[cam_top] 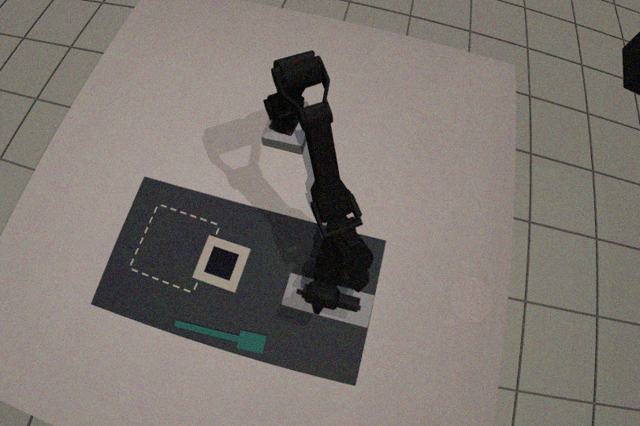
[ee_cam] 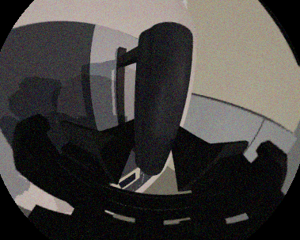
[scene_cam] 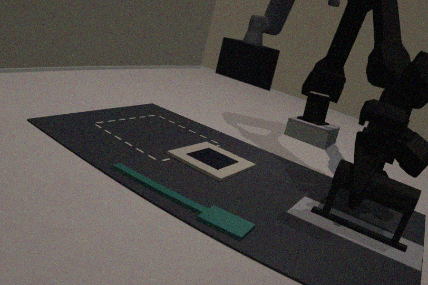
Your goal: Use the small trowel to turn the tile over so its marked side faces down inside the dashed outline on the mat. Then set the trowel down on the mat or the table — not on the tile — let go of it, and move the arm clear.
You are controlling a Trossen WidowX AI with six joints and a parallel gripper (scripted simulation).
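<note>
Right now my gripper tip is 20 cm to the left of the dark mat and 7 cm above it. From my gripper tip the other things lie so: teal flat tool (16 cm to the right, 14 cm ahead, 5 cm below); tile (25 cm to the right, 5 cm below, 1 cm behind).
</note>
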